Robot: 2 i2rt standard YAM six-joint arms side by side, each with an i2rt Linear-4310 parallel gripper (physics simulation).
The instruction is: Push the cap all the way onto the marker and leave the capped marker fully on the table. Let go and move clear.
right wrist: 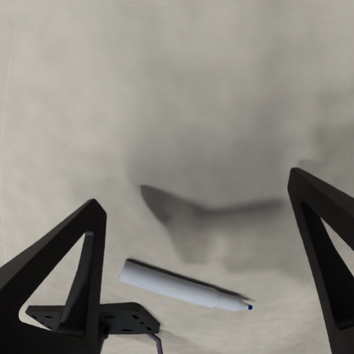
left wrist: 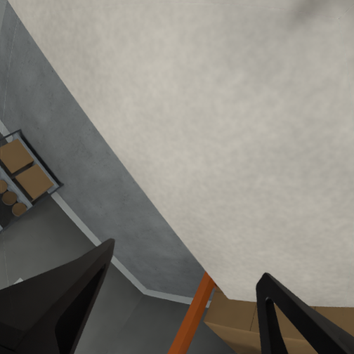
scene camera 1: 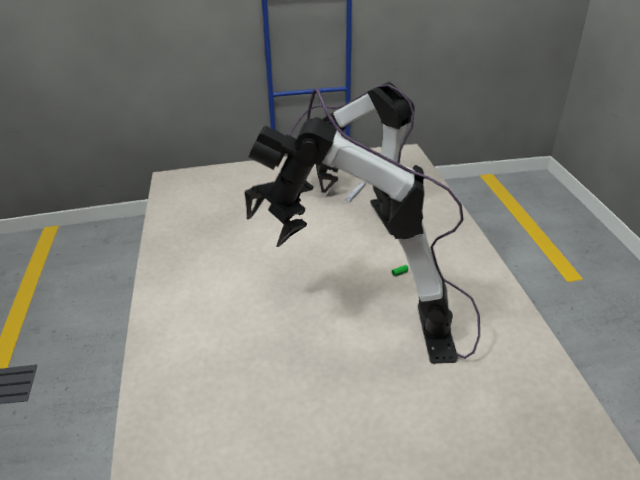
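Seen in the pictures: left gripper, between the fingertips: [scene camera 1: 263,232]; right gripper, between the fingertips: [scene camera 1: 321,185]; left arm's base, origin of its link: [scene camera 1: 436,332]; right arm's base, origin of its link: [scene camera 1: 389,216].
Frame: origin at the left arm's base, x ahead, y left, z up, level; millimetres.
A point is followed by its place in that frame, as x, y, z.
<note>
A white marker [scene camera 1: 355,191] @[159, -646, 16] [right wrist: 172,287] with a bare blue tip lies on the table [scene camera 1: 258,392] @[444, 165, 0] near its back. A green cap [scene camera 1: 399,270] @[66, -223, 17] lies on its side on the table, apart from the marker, beside the left arm's upright link. My left gripper [scene camera 1: 264,230] @[420, -54, 295] [left wrist: 189,264] is open and empty, high above the table. My right gripper [right wrist: 187,192] is open and empty, low above the table by the marker; in the right wrist view the marker lies below the line between the fingertips. In scene camera 1 it is partly hidden behind the left arm.
The left arm's base [scene camera 1: 442,351] @[0, 70, 10] stands at the right of the table. The right arm's base [right wrist: 127,318] is close to the marker. A blue ladder-like frame [scene camera 1: 268,62] stands at the wall. An orange beam [left wrist: 192,317] and brown boxes [left wrist: 232,312] show beyond the table edge.
</note>
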